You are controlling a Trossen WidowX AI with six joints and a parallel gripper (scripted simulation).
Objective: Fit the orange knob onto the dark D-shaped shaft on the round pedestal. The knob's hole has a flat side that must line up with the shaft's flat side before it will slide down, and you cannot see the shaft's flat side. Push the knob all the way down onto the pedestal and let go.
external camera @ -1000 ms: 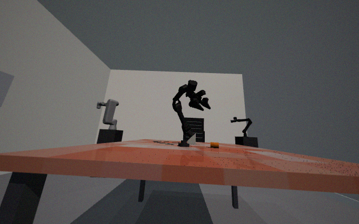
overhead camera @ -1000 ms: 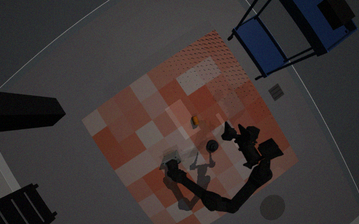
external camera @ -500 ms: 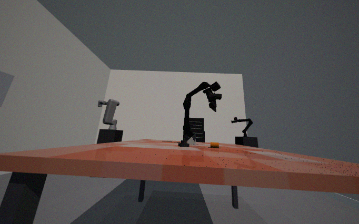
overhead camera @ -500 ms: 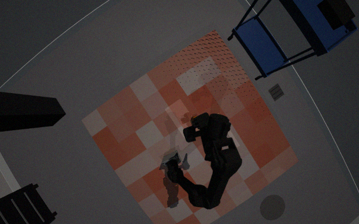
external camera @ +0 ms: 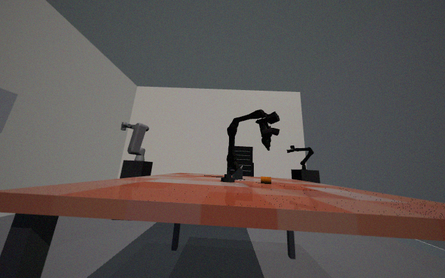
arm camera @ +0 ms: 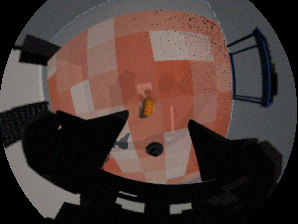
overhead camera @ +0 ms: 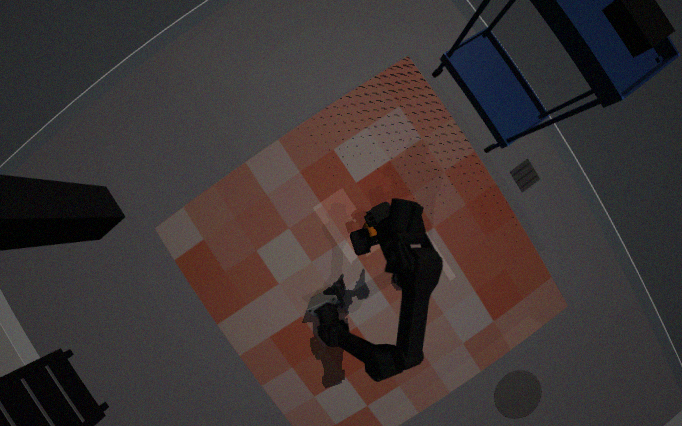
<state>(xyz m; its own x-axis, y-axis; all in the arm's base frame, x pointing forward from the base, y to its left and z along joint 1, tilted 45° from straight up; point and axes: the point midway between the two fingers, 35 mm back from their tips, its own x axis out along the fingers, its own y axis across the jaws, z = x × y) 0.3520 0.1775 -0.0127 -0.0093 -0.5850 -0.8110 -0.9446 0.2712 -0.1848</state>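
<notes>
My gripper tip is 20 mm past the orange knob, 20 mm to the left of it and 190 mm above it. From my gripper tip the other things lie so: dark round pedestal (30 mm behind, 250 mm to the right, 180 mm below).
</notes>
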